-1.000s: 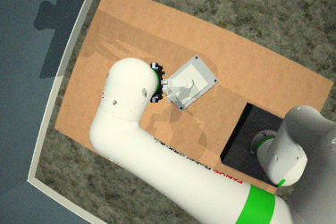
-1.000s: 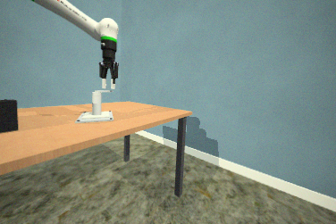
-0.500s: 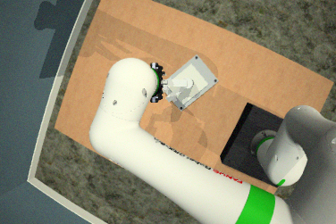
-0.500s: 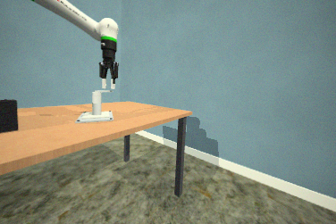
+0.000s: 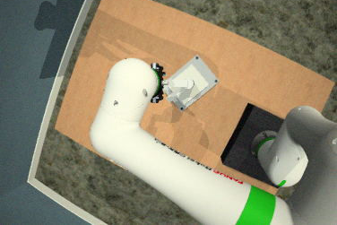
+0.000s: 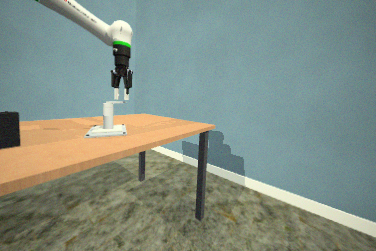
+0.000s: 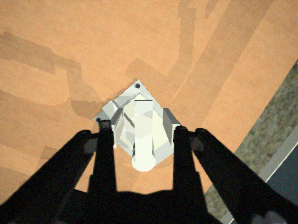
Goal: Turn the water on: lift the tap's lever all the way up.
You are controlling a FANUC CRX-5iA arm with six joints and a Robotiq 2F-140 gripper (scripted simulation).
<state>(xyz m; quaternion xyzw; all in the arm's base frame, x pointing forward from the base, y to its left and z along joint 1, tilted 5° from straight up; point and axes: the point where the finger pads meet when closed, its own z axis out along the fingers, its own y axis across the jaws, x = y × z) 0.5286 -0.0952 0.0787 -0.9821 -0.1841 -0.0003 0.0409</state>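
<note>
Right now the lever is 50 mm below my hand, 40 mm behind it and 10 mm to the right of it.
</note>
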